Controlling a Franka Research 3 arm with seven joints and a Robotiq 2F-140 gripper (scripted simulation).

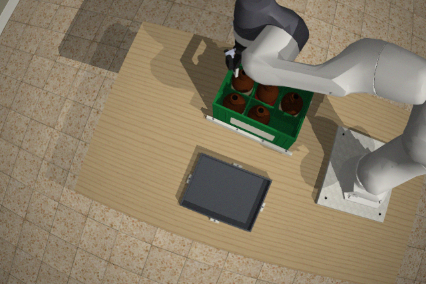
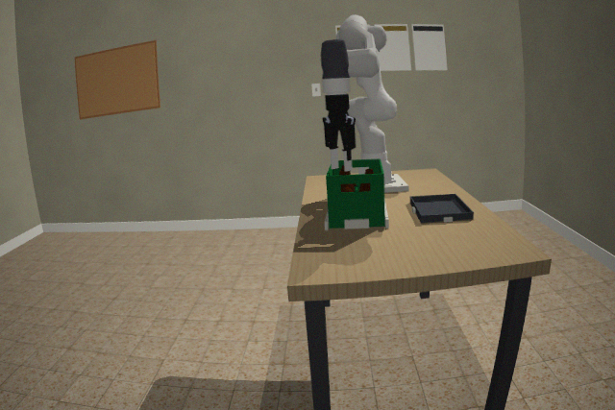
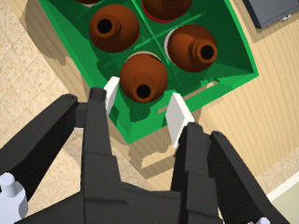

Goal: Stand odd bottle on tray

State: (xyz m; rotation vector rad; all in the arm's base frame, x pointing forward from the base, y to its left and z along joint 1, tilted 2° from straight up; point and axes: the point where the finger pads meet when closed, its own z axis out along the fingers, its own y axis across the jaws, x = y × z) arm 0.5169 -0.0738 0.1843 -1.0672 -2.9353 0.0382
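The green crate is 9 cm behind my hand, 4 cm to the left of it and 13 cm below it. From my hand the other things lie so: glass bottle (10 cm behind, 8 cm to the left, 13 cm below); dark grey tray (13 cm behind, 34 cm to the left, 20 cm below).
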